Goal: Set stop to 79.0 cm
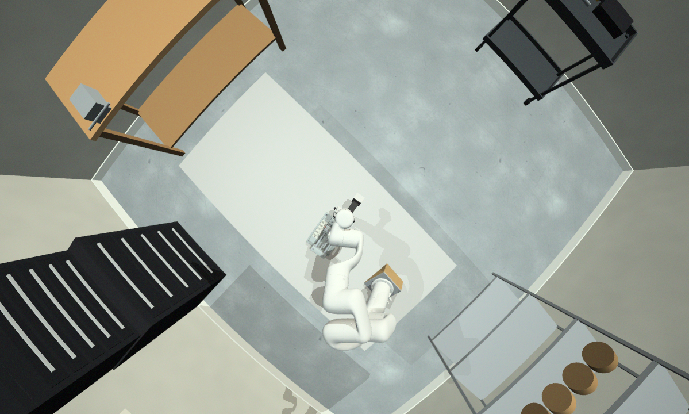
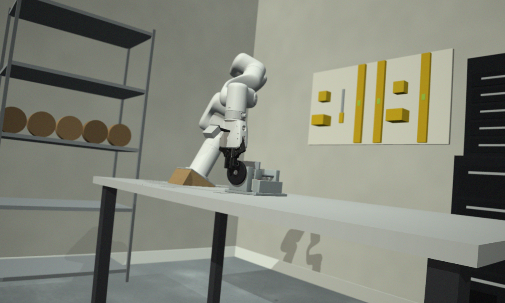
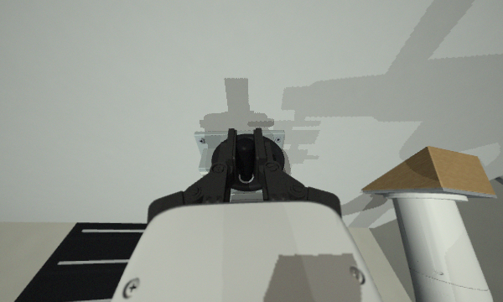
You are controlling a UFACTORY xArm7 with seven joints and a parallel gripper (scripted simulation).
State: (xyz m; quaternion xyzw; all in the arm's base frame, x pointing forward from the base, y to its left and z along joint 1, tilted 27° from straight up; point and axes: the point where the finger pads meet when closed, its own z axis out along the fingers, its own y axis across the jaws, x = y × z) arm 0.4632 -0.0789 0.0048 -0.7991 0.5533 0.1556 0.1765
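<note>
My hand is 20 mm to the right of the black handwheel, 10 mm past it and 10 mm above it.
</note>
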